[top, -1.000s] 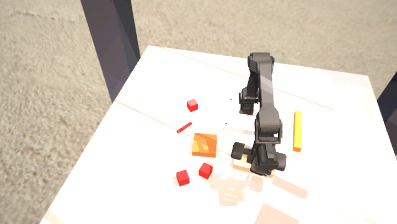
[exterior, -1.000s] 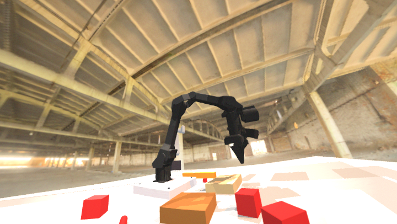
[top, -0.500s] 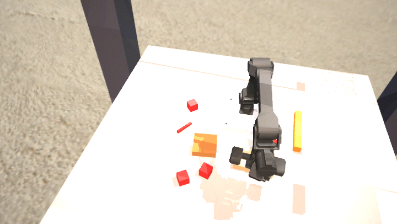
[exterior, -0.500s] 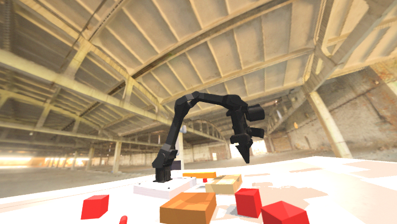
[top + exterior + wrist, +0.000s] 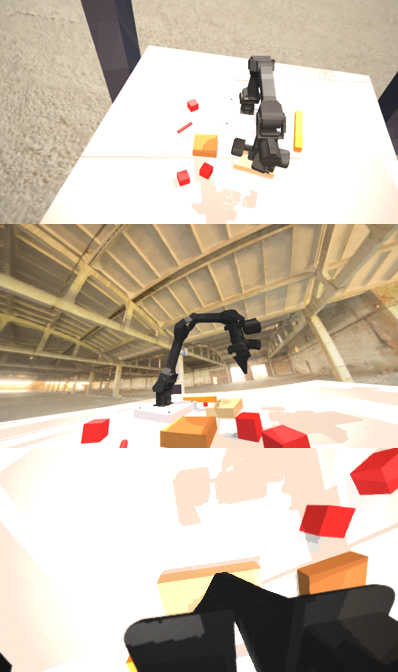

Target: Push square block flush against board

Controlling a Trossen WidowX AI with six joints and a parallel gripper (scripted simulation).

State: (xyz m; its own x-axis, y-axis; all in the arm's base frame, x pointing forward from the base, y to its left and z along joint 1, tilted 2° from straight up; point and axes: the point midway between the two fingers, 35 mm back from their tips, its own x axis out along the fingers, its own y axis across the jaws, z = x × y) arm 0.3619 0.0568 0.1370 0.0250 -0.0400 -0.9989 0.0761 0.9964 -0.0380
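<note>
Right now the red rod is 320 mm to the right of my gripper tip, 210 mm behind it and 120 mm below it. From my gripper tip the other things lie so: square block (200 mm to the right, 130 mm behind, 110 mm below); small red cube (220 mm behind, 120 mm below, 90 mm to the left); long yellow bar (310 mm behind, 190 mm to the left, 110 mm below).
</note>
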